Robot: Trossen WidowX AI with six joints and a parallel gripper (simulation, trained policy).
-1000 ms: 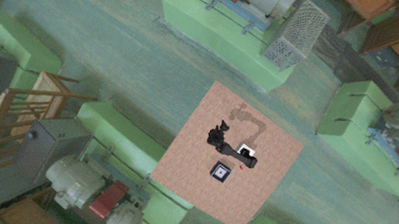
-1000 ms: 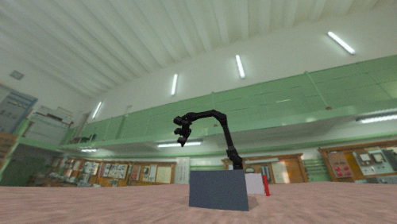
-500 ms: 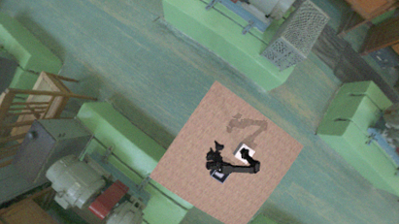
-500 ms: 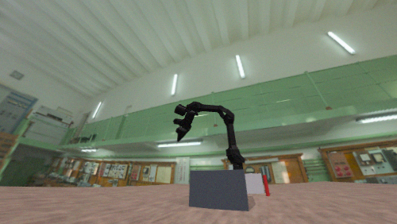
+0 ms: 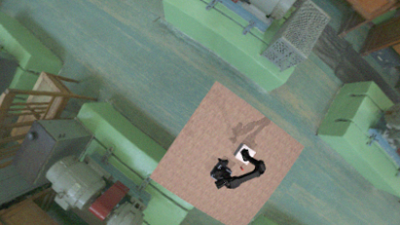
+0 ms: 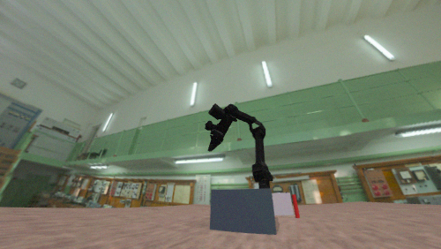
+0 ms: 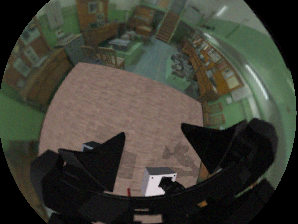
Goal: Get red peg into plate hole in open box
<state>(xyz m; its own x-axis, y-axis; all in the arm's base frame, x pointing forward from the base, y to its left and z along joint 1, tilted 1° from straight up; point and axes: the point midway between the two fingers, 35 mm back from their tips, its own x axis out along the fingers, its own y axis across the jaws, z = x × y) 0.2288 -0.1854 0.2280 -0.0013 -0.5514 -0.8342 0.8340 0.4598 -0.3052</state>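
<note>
Right now the red peg is 34 cm to the left of my gripper tip, 25 cm below it and 9 cm behind it. Round my gripper tip: dark box 26 cm below, 21 cm to the left, 10 cm ahead.
</note>
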